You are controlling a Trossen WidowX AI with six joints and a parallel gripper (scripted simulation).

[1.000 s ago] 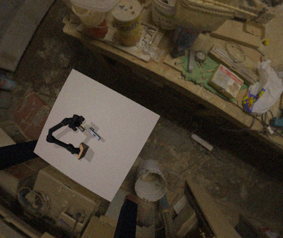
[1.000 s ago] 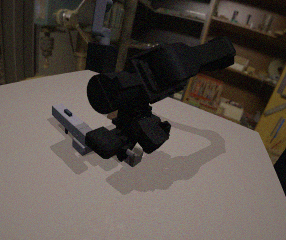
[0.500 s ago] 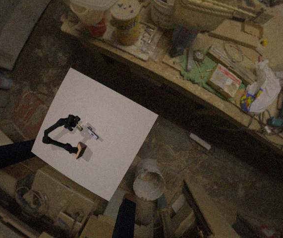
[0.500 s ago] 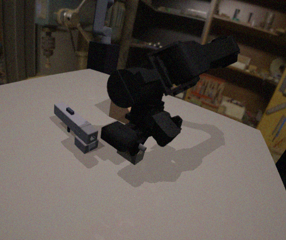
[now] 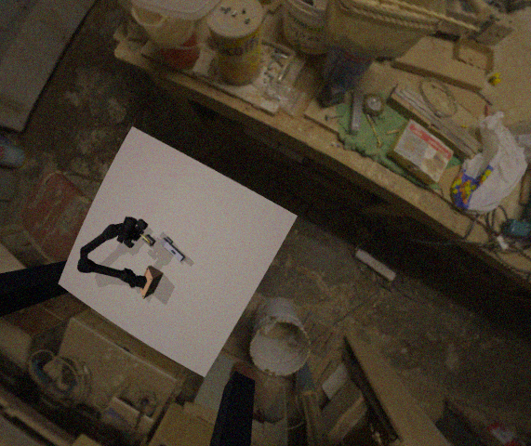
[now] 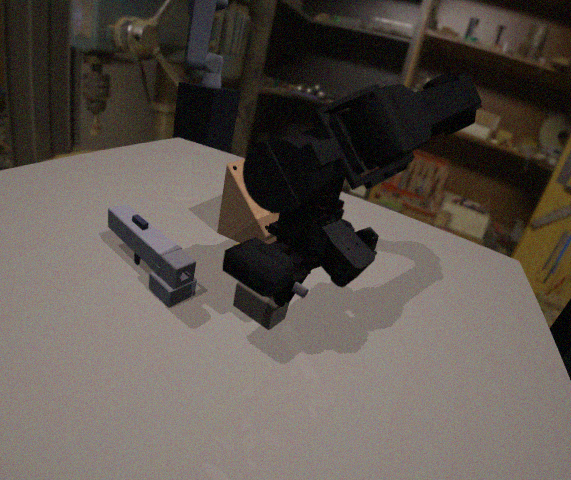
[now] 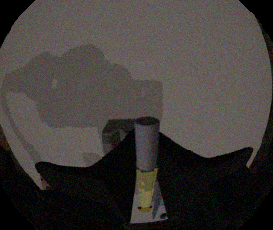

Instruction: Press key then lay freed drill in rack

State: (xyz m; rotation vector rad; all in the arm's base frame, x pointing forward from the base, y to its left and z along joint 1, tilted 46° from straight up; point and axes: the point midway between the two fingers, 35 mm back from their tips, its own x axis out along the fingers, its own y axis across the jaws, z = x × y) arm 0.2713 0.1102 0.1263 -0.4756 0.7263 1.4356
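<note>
Now: gripper tip 4 cm to the left of the drill, 4 cm below it and 1 cm past it. Also, from my gripper tip: grey housing 22 cm to the right, 1 cm below, 1 cm ahead; then dark key 25 cm to the right, 1 cm below, 1 cm ahead.
</note>
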